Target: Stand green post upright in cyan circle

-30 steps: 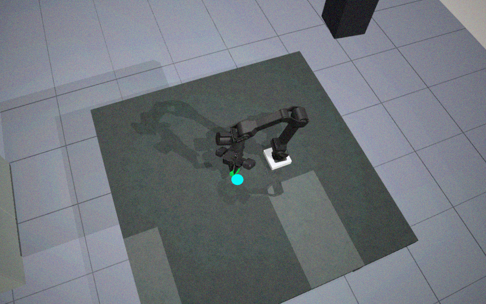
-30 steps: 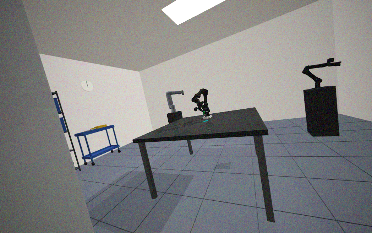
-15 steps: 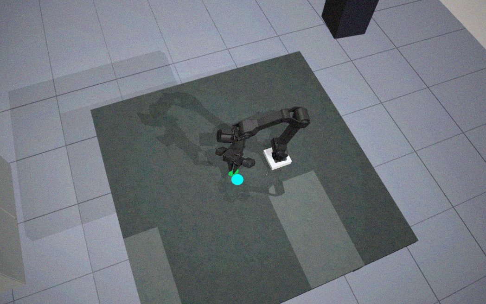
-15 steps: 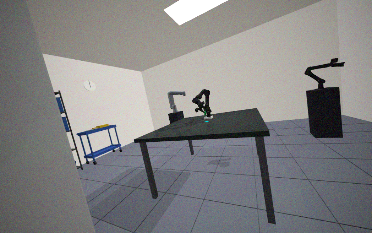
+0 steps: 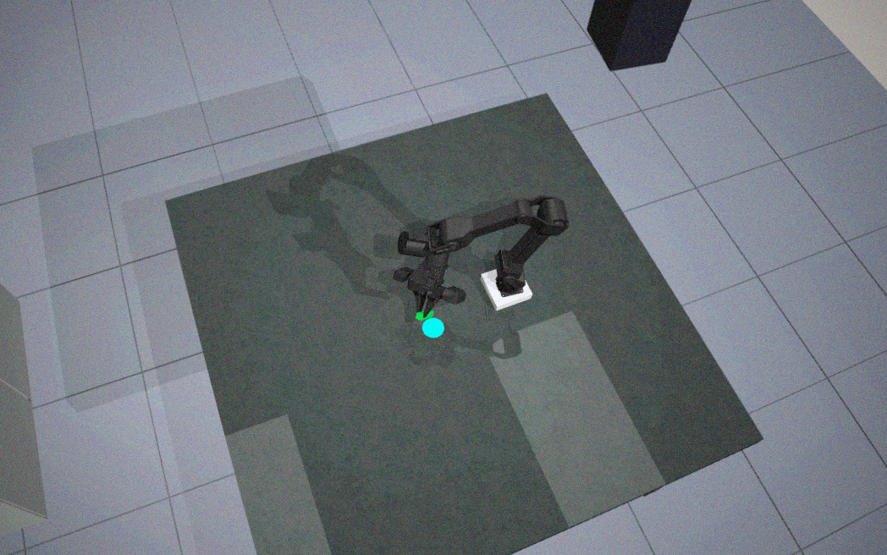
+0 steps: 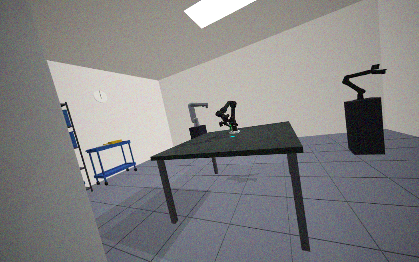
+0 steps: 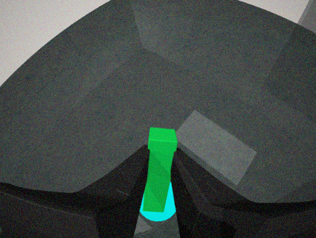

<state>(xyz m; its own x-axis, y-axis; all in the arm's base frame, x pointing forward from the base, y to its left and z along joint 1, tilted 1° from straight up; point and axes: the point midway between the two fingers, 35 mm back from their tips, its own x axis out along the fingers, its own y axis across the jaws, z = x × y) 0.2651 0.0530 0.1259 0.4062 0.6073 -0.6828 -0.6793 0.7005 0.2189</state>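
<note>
The cyan circle lies 130 mm below my gripper tip, 40 mm behind it and 10 mm to the right of it. Also, from my gripper tip: green post (10 mm to the right, 10 mm below, 10 mm behind).
</note>
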